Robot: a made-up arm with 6 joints. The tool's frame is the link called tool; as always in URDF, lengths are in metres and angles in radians. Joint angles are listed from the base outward.
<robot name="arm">
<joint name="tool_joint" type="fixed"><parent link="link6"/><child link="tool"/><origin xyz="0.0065 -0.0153 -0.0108" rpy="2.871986 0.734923 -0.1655"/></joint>
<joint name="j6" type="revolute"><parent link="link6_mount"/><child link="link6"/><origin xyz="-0.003 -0.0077 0.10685" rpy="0 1.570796 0"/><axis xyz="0 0 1"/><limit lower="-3.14" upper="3.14"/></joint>
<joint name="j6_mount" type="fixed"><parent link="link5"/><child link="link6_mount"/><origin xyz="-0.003 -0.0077 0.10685"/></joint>
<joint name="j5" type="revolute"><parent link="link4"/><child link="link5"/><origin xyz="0.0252 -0.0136 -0.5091" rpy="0 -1.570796 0"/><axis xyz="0 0 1"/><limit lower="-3.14" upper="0.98"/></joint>
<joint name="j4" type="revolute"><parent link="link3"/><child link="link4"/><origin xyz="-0.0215 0.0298 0.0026" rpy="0 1.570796 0"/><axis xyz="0 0 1"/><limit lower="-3.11" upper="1.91"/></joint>
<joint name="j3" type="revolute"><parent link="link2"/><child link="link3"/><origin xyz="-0.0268 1.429 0.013" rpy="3.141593 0 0"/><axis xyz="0 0 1"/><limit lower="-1.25" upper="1.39"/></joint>
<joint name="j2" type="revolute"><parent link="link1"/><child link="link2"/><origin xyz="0.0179 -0.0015 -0.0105" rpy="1.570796 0 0"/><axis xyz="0 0 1"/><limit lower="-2.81" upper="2.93"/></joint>
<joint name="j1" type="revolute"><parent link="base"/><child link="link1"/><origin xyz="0.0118 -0.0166 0.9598" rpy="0 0 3.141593"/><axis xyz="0 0 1"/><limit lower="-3.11" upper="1.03"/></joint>
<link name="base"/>
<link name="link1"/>
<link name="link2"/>
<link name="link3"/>
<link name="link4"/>
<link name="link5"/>
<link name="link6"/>
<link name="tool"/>
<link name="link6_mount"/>
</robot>
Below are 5 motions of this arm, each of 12 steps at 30 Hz.
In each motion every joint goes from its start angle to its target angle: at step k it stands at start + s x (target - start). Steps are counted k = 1, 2, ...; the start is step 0. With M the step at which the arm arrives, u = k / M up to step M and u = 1 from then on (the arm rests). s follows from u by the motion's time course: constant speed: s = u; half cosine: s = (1 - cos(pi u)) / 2; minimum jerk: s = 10 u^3 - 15 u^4 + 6 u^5.
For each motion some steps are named. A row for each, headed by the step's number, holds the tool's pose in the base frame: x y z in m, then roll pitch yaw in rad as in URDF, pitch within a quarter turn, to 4 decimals.
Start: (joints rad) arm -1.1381 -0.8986 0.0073 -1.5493 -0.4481 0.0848
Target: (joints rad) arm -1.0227 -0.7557 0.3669 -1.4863 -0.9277 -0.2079
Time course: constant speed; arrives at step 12
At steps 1, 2, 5, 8, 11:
1: -0.2695 0.5180 2.1932 1.0346 -1.2293 1.0987
2: -0.2720 0.5101 2.2158 1.0628 -1.2086 1.1183
5: -0.2787 0.4865 2.2818 1.1617 -1.1470 1.1599
8: -0.2842 0.4635 2.3453 1.2745 -1.0852 1.1823
11: -0.2885 0.4409 2.4060 1.3946 -1.0225 1.1913

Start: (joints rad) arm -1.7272 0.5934 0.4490 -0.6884 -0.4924 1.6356
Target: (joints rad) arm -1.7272 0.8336 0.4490 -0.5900 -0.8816 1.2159
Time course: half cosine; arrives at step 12
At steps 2, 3, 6, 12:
2: -0.3266 -1.3235 1.8901 1.3709 0.8038 -0.3070
3: -0.3299 -1.3414 1.8651 1.4510 0.7888 -0.2471
6: -0.3438 -1.4152 1.7492 1.7830 0.6950 -0.0252
12: -0.3607 -1.5030 1.5741 2.1898 0.5204 0.1687

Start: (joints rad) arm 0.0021 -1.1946 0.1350 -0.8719 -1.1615 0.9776
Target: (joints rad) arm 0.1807 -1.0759 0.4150 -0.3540 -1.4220 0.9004
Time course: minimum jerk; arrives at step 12
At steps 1, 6, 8, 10, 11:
1: -1.0395 -0.1232 2.0008 0.6825 0.2589 1.4841
6: -1.0603 -0.2460 2.1028 0.7015 0.3722 1.3522
8: -1.0684 -0.3167 2.1579 0.7152 0.4199 1.2686
10: -1.0716 -0.3585 2.1892 0.7258 0.4419 1.2173
11: -1.0720 -0.3657 2.1945 0.7279 0.4453 1.2084

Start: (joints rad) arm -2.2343 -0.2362 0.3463 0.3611 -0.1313 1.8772
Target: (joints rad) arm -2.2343 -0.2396 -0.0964 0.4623 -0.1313 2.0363
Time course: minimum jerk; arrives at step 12
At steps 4, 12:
4: -0.1846 -0.0310 2.6471 -0.8031 0.3623 -2.7030
12: -0.2237 -0.0891 2.4834 -1.2054 0.5490 -2.9331

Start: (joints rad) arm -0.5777 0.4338 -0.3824 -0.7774 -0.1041 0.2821
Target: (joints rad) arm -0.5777 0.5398 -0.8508 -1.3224 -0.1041 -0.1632
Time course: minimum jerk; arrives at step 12
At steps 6, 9, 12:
6: 0.5977 -0.5354 1.6336 2.7791 0.3178 -0.1892
9: 0.5271 -0.4532 1.5891 2.9783 0.5210 -0.4807
12: 0.5096 -0.4311 1.5842 3.0058 0.5838 -0.5666

